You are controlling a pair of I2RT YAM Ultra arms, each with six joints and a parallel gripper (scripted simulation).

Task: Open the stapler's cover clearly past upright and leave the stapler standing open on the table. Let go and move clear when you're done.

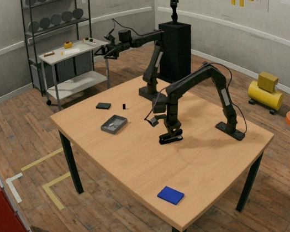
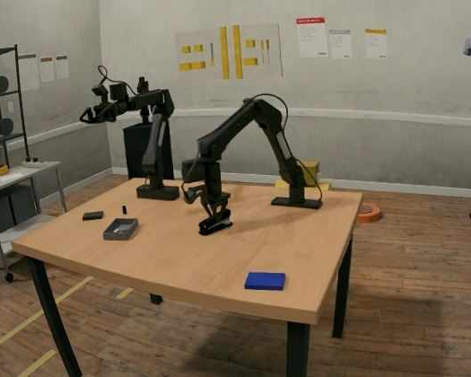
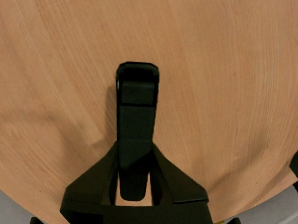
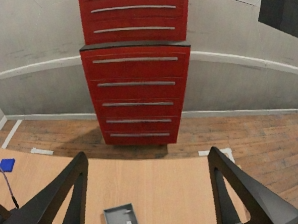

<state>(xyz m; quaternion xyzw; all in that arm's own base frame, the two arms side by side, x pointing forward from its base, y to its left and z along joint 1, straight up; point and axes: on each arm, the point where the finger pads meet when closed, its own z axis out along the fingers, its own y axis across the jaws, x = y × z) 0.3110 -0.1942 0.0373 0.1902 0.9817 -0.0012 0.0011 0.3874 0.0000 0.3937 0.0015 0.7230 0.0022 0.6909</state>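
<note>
Right now the stapler is 10 mm below my left hand. Round my left hand: grey tray (110 mm ahead, 340 mm to the right, 30 mm below); then stapler cover (right at my left hand); then blue pad (320 mm ahead, 260 mm to the left, 30 mm below).
Now: the stapler cover 420 mm to the left of my right hand, 390 mm below it and 100 mm behind it. Also, from my right hand: grey tray (420 mm below, 80 mm to the left, 10 mm ahead); black pad (420 mm below, 140 mm to the right, 100 mm behind); black piece (420 mm below, 170 mm behind, 20 mm to the right).
</note>
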